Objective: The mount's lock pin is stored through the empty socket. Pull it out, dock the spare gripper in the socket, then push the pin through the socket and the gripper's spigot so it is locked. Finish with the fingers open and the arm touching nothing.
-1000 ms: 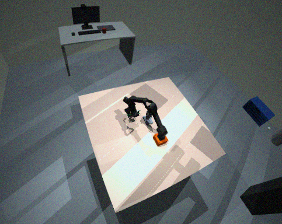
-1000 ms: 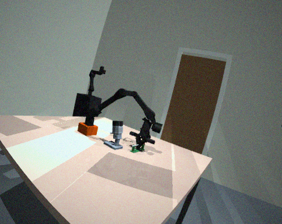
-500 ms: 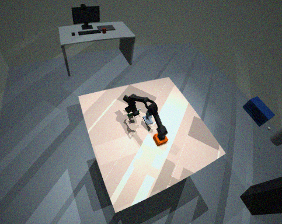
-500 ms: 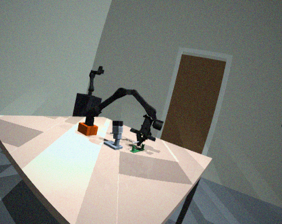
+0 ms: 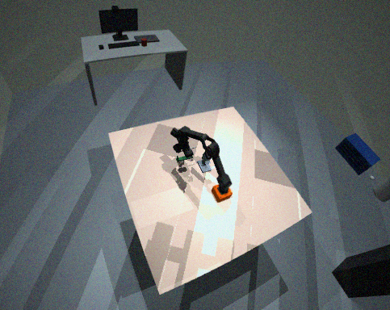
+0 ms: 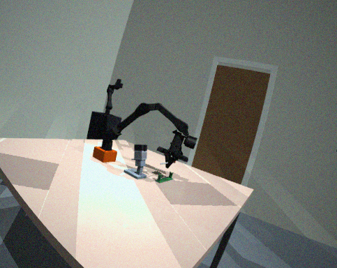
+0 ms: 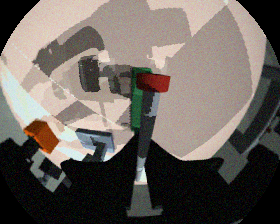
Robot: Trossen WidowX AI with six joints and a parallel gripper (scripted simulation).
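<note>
Now: the green cradle 1 cm to the left of my gripper tip and 5 cm below it. Round my gripper tip: mount (12 cm behind, 11 cm to the right, 2 cm below); spare gripper (12 cm behind, 11 cm to the right, 5 cm above).
</note>
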